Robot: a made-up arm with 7 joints. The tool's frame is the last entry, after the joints.
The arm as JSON. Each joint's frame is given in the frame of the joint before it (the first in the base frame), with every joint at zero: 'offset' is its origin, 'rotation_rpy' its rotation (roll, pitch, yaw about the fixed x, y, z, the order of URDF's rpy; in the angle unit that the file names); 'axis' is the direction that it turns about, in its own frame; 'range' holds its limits. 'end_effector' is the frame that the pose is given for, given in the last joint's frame.
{
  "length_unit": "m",
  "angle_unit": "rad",
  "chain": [
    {
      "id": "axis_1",
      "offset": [
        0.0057,
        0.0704,
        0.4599
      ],
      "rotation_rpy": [
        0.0,
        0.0,
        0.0
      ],
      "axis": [
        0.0,
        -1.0,
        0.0
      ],
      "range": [
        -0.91,
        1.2
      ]
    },
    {
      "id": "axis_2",
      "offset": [
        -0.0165,
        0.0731,
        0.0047
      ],
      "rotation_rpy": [
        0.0,
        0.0,
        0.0
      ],
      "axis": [
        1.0,
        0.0,
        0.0
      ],
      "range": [
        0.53,
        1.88
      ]
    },
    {
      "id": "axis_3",
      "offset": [
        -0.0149,
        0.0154,
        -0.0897
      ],
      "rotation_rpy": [
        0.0,
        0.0,
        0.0
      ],
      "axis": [
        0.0,
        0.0,
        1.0
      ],
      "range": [
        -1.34,
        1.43
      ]
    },
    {
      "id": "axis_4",
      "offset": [
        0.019,
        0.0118,
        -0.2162
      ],
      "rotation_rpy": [
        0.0,
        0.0,
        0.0
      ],
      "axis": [
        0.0,
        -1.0,
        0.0
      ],
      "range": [
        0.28,
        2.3
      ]
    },
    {
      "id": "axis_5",
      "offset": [
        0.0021,
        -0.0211,
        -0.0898
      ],
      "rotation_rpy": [
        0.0,
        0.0,
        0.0
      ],
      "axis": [
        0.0,
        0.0,
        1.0
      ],
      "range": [
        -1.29,
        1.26
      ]
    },
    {
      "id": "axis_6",
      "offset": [
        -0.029,
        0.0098,
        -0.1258
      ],
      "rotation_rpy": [
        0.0,
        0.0,
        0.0
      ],
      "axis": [
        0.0,
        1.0,
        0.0
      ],
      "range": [
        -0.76,
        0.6
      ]
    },
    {
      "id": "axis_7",
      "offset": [
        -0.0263,
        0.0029,
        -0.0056
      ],
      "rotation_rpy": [
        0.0,
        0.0,
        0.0
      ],
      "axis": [
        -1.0,
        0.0,
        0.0
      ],
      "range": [
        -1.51,
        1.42
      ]
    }
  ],
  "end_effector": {
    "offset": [
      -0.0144,
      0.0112,
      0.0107
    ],
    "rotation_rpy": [
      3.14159,
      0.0,
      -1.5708
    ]
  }
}
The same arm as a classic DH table. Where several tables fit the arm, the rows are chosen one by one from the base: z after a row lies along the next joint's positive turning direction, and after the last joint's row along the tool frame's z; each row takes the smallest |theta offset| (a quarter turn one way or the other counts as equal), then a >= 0, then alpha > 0; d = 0 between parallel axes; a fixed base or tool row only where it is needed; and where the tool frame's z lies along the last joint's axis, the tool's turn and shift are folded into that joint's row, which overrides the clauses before.
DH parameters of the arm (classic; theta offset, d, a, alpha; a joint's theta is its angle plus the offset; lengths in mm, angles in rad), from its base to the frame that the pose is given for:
base (fixed): 0.0000 459.9 5.7 1.5708
axis_1: 1.5708 -143.5 4.7 1.5708
axis_2: -1.5708 -31.4 15.4 -1.5708
axis_3: -1.5708 -305.9 19.0 1.5708
axis_4: 0.0000 9.3 2.1 -1.5708
axis_5: 0.0000 -215.6 -29.0 -1.5708
axis_6: 1.5708 12.7 5.6 -1.5708
axis_7: -1.5708 40.7 11.2 -1.5708
tool (fixed): -3.1416 -10.7 0.0 0.0000
Joint limits (rad, base to tool): -0.9100..1.2000 0.5300..1.8800 -1.3400..1.4300 0.2800..2.3000 -1.2900..1.2600 -0.7600..0.6000 -1.5100..1.4200

